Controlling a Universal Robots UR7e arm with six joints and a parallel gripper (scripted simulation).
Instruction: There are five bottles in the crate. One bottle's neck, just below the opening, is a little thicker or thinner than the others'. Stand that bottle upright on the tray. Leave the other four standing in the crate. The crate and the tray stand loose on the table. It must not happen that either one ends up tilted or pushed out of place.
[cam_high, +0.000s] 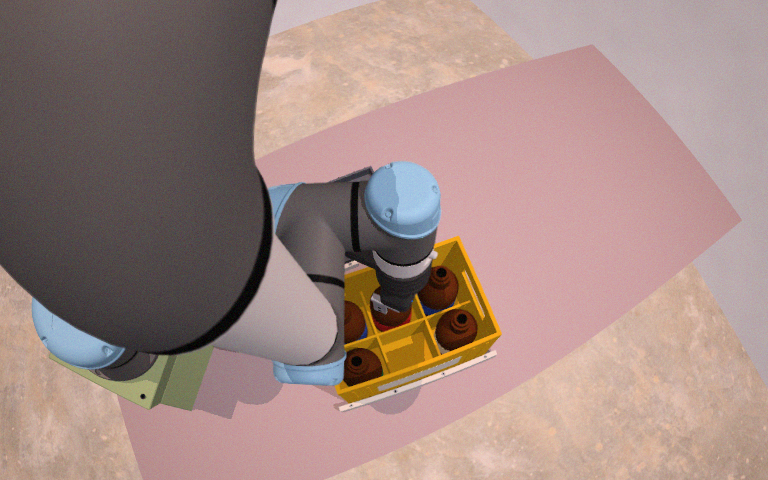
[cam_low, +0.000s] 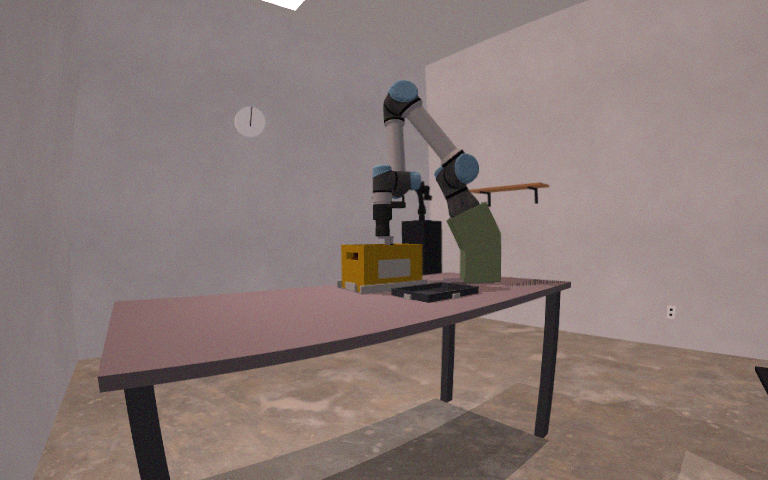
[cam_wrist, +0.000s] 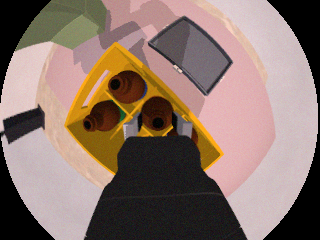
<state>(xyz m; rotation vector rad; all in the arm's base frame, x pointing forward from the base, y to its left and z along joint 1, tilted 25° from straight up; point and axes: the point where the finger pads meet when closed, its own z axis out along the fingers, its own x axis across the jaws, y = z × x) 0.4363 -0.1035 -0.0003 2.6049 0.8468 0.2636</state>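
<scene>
The crate lies 50 mm to the right of my hand and 80 mm below it. From my hand the other things lie so: glass bottle: 70 mm ahead, 100 mm to the right, 70 mm below; then dark tray: 230 mm to the left, 150 mm below.
</scene>
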